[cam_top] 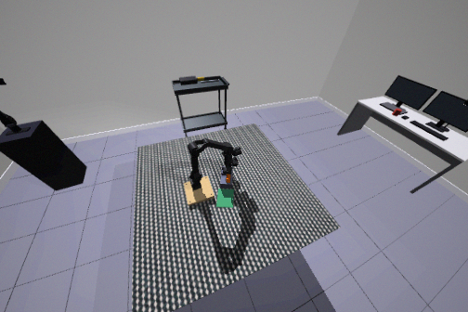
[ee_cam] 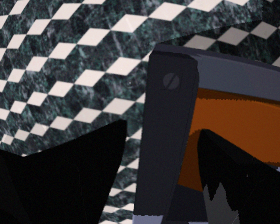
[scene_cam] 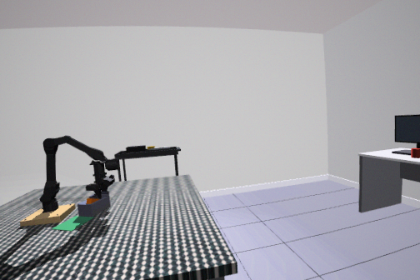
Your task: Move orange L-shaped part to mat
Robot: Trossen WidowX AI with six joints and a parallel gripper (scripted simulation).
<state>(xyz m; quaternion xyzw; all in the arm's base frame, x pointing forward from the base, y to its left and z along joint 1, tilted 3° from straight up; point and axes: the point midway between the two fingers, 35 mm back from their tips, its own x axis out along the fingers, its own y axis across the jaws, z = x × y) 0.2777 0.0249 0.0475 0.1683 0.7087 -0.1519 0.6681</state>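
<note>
Right now my gripper tip is 50 mm to the left of the orange L-shaped part and 30 mm past it. The rest, counted from my gripper tip: green mat 200 mm to the right, 100 mm behind, 70 mm below.
</note>
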